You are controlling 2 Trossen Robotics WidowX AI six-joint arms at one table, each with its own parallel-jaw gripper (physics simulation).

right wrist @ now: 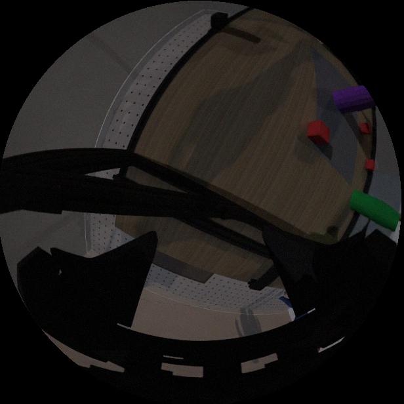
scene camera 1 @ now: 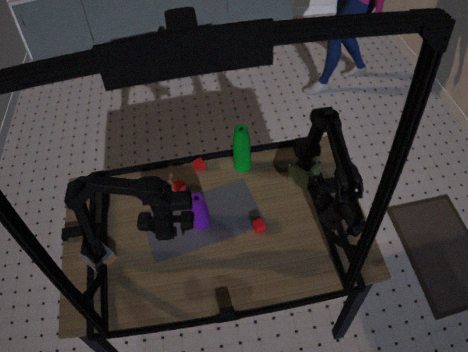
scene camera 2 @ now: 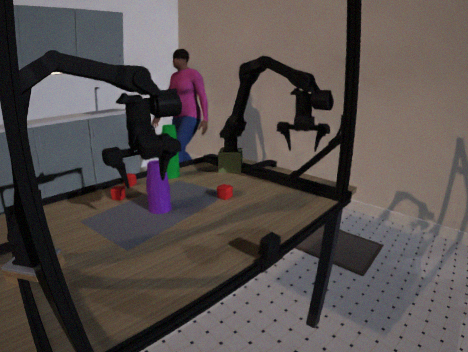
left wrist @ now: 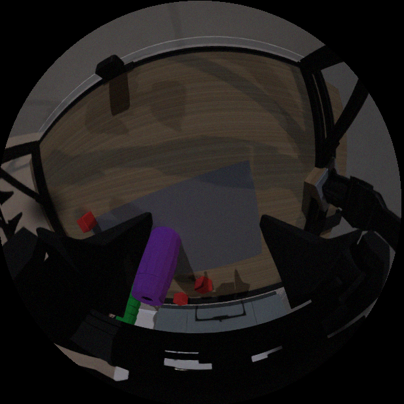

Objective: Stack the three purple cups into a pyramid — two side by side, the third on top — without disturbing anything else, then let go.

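Where they show: left gripper, between the fingertips: (scene camera 2: pixel 145 183); right gripper, between the fingertips: (scene camera 2: pixel 302 150); left arm's base, origin of its link: (scene camera 1: pixel 96 253) (scene camera 2: pixel 31 257); right arm's base, origin of its link: (scene camera 1: pixel 305 163) (scene camera 2: pixel 230 150).
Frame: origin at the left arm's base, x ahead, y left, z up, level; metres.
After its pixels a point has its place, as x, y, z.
A tall, tapered purple column of cups (scene camera 1: pixel 200 212) (scene camera 2: pixel 158 195) (left wrist: pixel 157 262) (right wrist: pixel 353 99) stands upright on the grey mat (scene camera 1: pixel 167 250) @[0.198, -0.184, -0.041] (scene camera 2: pixel 120 232) @[0.212, -0.130, -0.041] (left wrist: pixel 220 210). Separate cups cannot be told apart in it. My left gripper (scene camera 2: pixel 145 183) @[0.209, -0.227, 0.107] (left wrist: pixel 208 219) is open and empty, pointing down above the mat. In the left wrist view the column lies beside the finger at the left of the picture, and in scene camera 2 a fingertip overlaps its upper part. My right gripper (scene camera 2: pixel 303 149) @[0.572, -0.677, 0.109] (right wrist: pixel 210 234) is open and empty, raised near the right end of the table.
A tall green column (scene camera 1: pixel 242 150) (scene camera 2: pixel 173 167) (right wrist: pixel 375 210) stands near the back edge. One red cube (scene camera 1: pixel 258 225) @[0.477, -0.406, -0.001] (scene camera 2: pixel 225 191) @[0.462, -0.404, -0.010] (right wrist: pixel 318 131) sits at the mat's right edge. Two more red cubes (scene camera 1: pixel 199 164) @[0.575, -0.019, -0.002] (scene camera 1: pixel 179 186) @[0.435, -0.033, -0.001] lie behind the purple column. A black frame surrounds the table.
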